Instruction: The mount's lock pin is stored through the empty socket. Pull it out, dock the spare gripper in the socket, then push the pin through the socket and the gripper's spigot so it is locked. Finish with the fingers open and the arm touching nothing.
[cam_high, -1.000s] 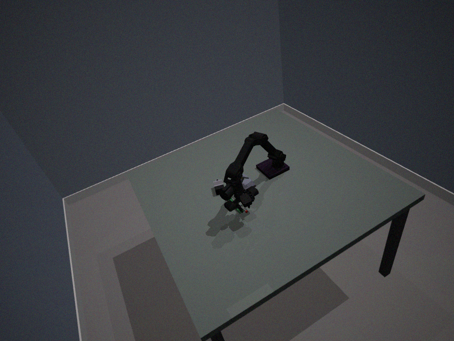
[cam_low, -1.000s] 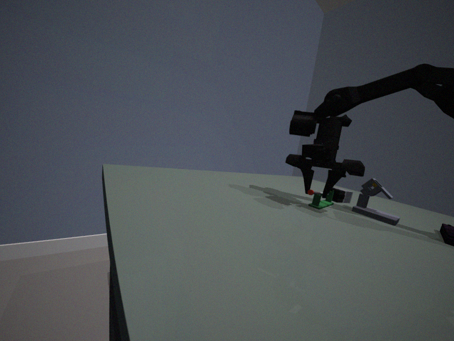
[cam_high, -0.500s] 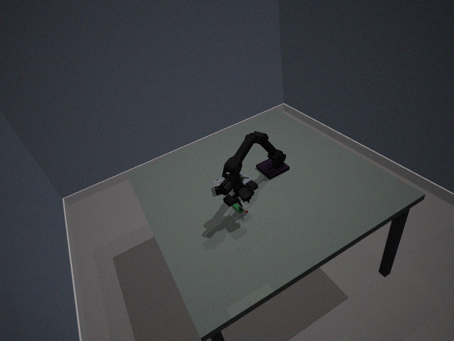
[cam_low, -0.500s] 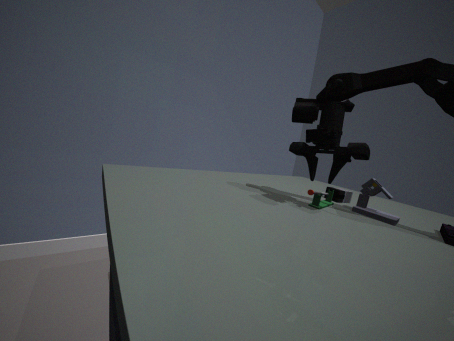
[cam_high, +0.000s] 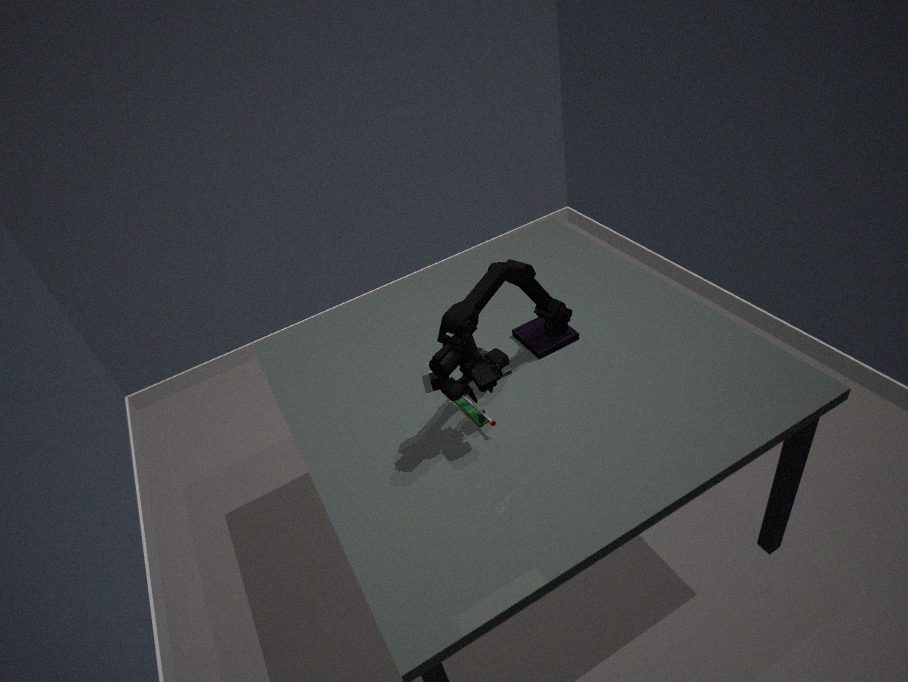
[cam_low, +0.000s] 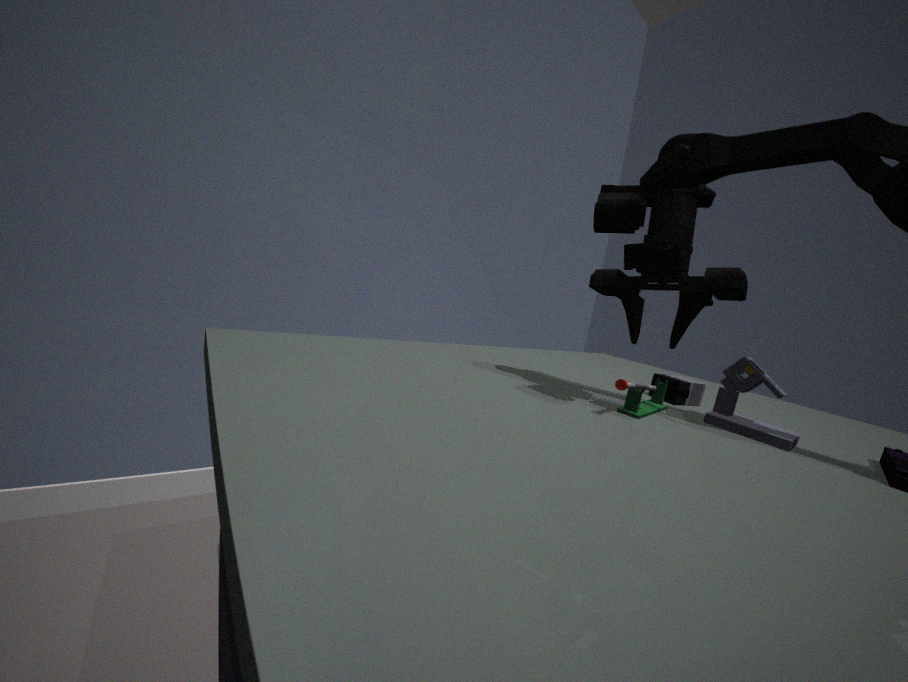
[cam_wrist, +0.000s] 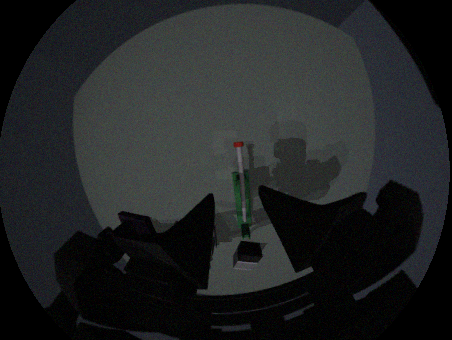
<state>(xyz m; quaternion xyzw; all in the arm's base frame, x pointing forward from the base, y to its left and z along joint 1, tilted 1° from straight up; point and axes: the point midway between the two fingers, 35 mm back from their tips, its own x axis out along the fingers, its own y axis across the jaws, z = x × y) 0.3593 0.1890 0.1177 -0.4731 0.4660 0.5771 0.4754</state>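
Right now my gripper tip is 80 mm above the green cradle, 70 mm to the left of it and 20 mm short of it. Also, from my gripper tip: grey mount 180 mm to the right, 90 mm behind, 50 mm below; then spare gripper 260 mm to the right, 80 mm below, 30 mm ahead.
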